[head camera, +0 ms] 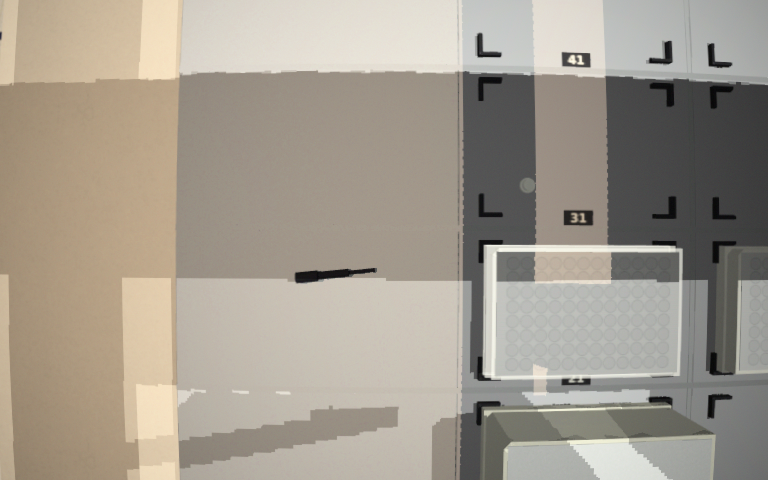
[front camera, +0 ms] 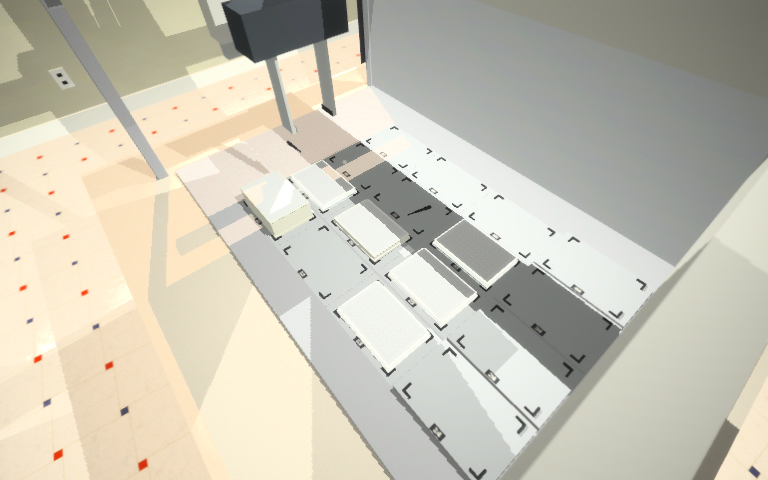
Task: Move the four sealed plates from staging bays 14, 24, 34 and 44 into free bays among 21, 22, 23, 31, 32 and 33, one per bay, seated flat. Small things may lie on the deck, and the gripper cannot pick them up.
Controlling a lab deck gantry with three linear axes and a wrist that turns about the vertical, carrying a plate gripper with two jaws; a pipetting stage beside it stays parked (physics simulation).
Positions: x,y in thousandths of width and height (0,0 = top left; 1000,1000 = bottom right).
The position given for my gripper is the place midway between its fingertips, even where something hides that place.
Note:
I see my gripper (front camera: 404,251), a tall box (front camera: 359,420), a bay 24 (front camera: 693,780) and a bay 14 (front camera: 626,893).

